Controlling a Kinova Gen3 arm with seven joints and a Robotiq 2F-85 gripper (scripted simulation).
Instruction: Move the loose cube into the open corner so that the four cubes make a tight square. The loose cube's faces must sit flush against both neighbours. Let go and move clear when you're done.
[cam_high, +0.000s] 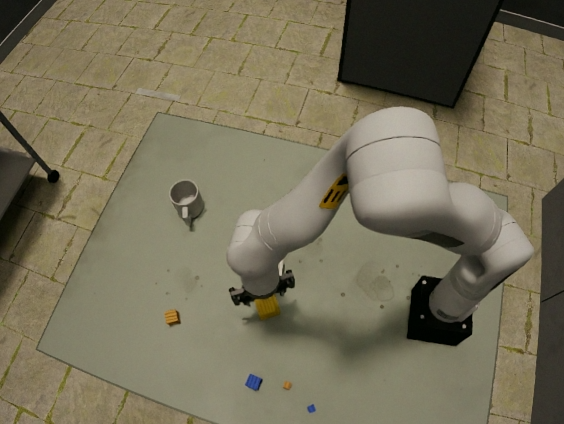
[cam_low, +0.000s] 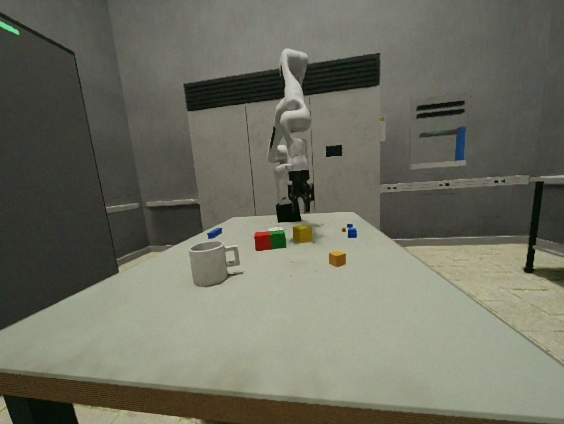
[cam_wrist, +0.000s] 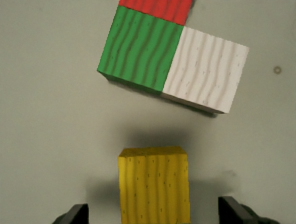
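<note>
Right now the yellow cube is 90 mm below my hand. Also, from my hand: green cube: 90 mm below, 80 mm to the right, 80 mm ahead; white cube: 100 mm to the right, 90 mm below, 30 mm ahead; red cube: 120 mm to the right, 100 mm ahead, 90 mm below.
</note>
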